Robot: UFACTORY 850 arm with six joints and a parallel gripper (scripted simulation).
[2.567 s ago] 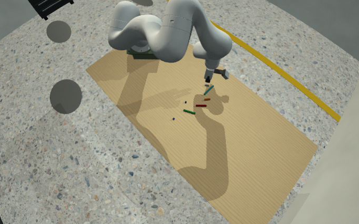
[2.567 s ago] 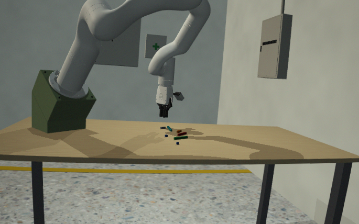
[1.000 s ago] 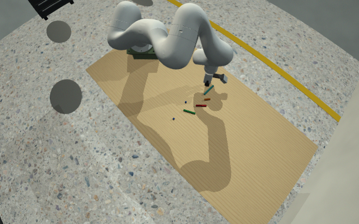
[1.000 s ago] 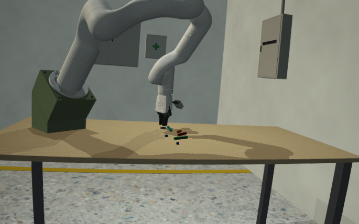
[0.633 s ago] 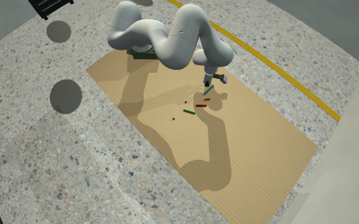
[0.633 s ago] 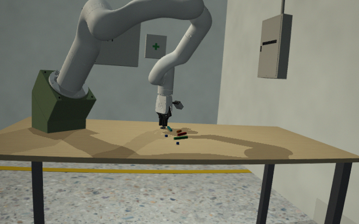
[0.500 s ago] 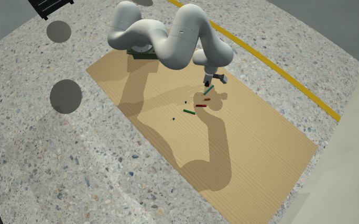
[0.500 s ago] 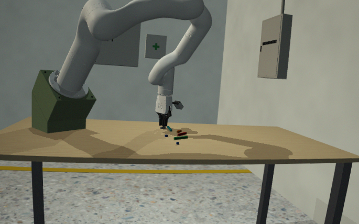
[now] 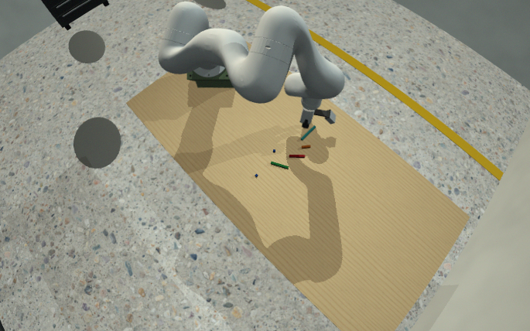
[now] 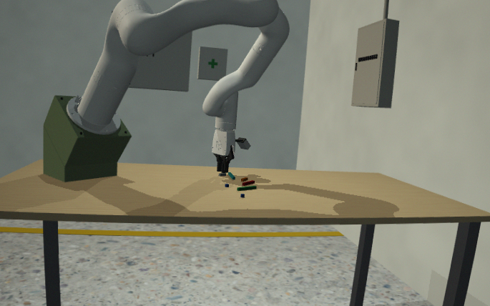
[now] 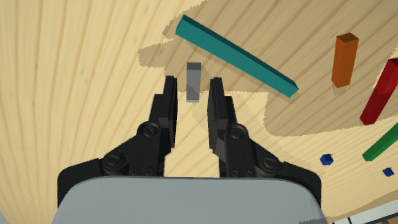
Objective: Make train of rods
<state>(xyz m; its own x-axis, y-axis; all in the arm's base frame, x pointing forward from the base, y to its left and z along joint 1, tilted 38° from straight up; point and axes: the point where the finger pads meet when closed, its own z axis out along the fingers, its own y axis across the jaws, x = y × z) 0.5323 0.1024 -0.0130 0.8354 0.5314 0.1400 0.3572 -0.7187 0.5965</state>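
The grey rod lies 30 mm below my hand. From my hand the other things lie so: turquoise rod (30 mm ahead, 20 mm to the right, 30 mm below); then red rod (60 mm ahead, 150 mm to the right, 30 mm below); then orange rod (70 mm ahead, 90 mm to the right, 30 mm below).
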